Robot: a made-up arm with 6 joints. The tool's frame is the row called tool. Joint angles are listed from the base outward.
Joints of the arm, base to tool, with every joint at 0 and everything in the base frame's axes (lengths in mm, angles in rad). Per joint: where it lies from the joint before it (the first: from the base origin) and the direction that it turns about. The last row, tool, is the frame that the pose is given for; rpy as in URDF.
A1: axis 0 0 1 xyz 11 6 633
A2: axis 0 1 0 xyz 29 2 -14
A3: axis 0 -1 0 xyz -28 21 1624
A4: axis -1 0 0 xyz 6 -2 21
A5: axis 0 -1 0 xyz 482 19 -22
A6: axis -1 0 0 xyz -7 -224 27
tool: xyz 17 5 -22 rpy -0.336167 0.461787 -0.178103
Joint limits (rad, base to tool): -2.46..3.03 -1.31..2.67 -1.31..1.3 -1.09..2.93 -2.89..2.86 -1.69..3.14
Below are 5 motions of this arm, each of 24 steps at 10 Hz.
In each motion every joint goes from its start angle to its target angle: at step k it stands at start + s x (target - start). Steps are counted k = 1, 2, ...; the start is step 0. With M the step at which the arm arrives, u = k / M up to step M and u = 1 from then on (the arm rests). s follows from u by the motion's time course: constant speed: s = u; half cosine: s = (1 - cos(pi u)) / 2; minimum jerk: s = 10 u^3 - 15 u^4 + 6 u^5.
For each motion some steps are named. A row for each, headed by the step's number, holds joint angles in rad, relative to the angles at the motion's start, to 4 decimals.
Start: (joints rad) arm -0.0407 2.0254 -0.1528 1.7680 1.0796 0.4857
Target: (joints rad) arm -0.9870 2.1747 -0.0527 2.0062 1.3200 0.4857
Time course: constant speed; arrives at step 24
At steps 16, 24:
16: -0.6309 0.0995 0.0667 0.1588 0.1603 0.0000
24: -0.9463 0.1493 0.1001 0.2382 0.2404 0.0000

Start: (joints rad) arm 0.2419 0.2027 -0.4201 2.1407 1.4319 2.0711
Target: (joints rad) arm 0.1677 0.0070 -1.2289 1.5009 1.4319 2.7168
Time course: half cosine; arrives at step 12
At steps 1, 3, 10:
1: -0.0013 -0.0033 -0.0138 -0.0109 0.0000 0.0110
3: -0.0109 -0.0287 -0.1184 -0.0937 0.0000 0.0946
10: -0.0692 -0.1826 -0.7546 -0.5969 0.0000 0.6024

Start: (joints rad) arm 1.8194 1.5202 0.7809 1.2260 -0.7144 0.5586
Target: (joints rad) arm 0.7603 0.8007 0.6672 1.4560 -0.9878 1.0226
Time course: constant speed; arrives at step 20
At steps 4, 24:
4: -0.2118 -0.1439 -0.0227 0.0460 -0.0547 0.0928
24: -1.0591 -0.7195 -0.1137 0.2300 -0.2734 0.4640

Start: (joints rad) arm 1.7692 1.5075 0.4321 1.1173 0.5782 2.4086
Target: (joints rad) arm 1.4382 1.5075 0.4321 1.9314 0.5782 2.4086
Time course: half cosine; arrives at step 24
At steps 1, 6, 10, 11, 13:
1: -0.0014 0.0000 0.0000 0.0035 0.0000 0.0000
6: -0.0485 0.0000 0.0000 0.1192 0.0000 0.0000
10: -0.1227 0.0000 0.0000 0.3017 0.0000 0.0000
11: -0.1439 0.0000 0.0000 0.3539 0.0000 0.0000
13: -0.1871 0.0000 0.0000 0.4602 0.0000 0.0000

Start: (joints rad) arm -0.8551 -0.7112 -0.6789 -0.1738 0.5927 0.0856
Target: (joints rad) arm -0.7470 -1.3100 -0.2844 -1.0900 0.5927 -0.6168
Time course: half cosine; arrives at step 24
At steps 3, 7, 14, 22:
3: 0.0041 -0.0228 0.0150 -0.0349 0.0000 -0.0267
7: 0.0211 -0.1171 0.0772 -0.1792 0.0000 -0.1374
14: 0.0680 -0.3769 0.2483 -0.5767 0.0000 -0.4421
22: 0.1063 -0.5886 0.3878 -0.9006 0.0000 -0.6904

